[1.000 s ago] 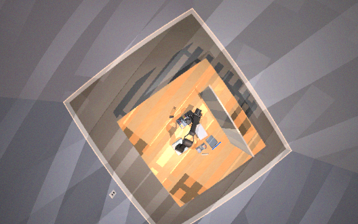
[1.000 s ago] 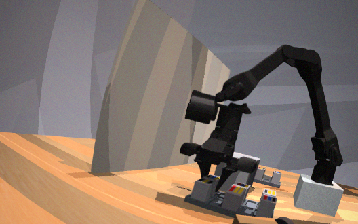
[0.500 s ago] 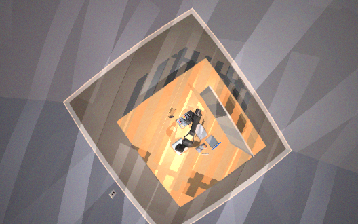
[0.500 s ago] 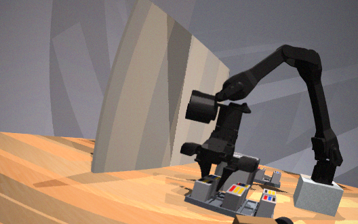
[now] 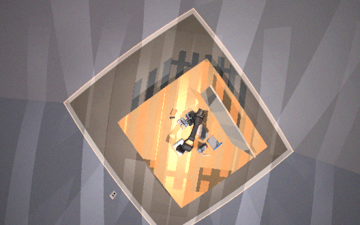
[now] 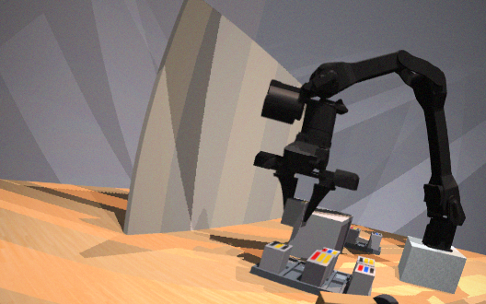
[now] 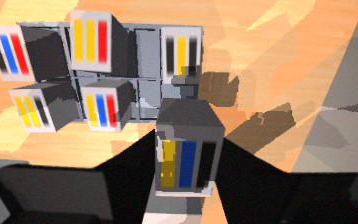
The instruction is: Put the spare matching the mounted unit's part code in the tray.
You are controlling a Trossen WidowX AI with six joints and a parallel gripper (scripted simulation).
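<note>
My gripper tip is now 150 mm to the left of the grey mounted unit, 50 mm past it and 40 mm above it. The rest, counted from my gripper tip: grey spare block: 20 mm above; then tall beige panel: 200 mm to the right, 190 mm ahead, 130 mm above.
</note>
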